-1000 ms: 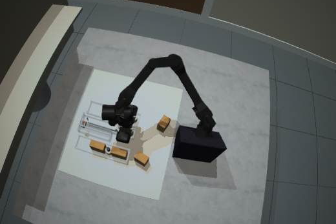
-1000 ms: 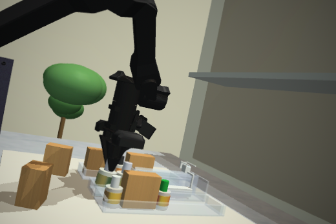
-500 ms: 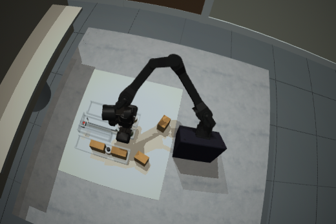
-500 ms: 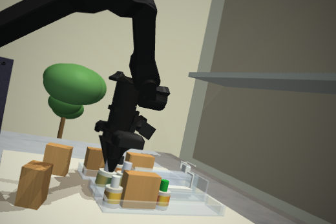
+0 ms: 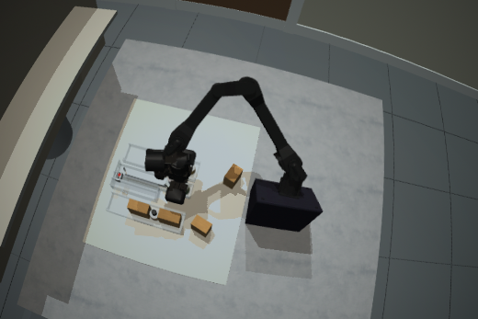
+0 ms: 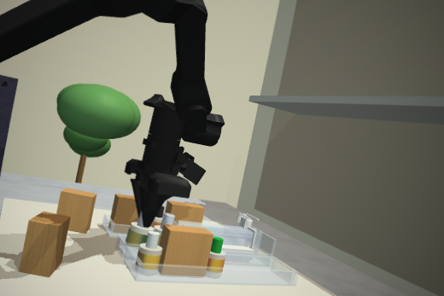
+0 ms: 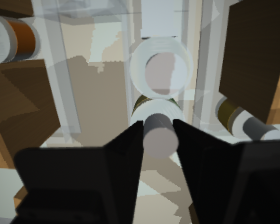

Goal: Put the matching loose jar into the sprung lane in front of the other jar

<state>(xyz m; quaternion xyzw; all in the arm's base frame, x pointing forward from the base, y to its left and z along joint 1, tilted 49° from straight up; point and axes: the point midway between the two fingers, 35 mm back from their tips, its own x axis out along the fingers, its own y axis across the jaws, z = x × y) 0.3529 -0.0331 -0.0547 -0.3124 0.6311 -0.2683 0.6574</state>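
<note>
Right now my gripper tip is 140 mm short of the clear sprung lane, 30 mm to the right of it and 30 mm above it. Also, from my gripper tip: red mark (230 mm ahead, 40 mm to the left, 20 mm above).
</note>
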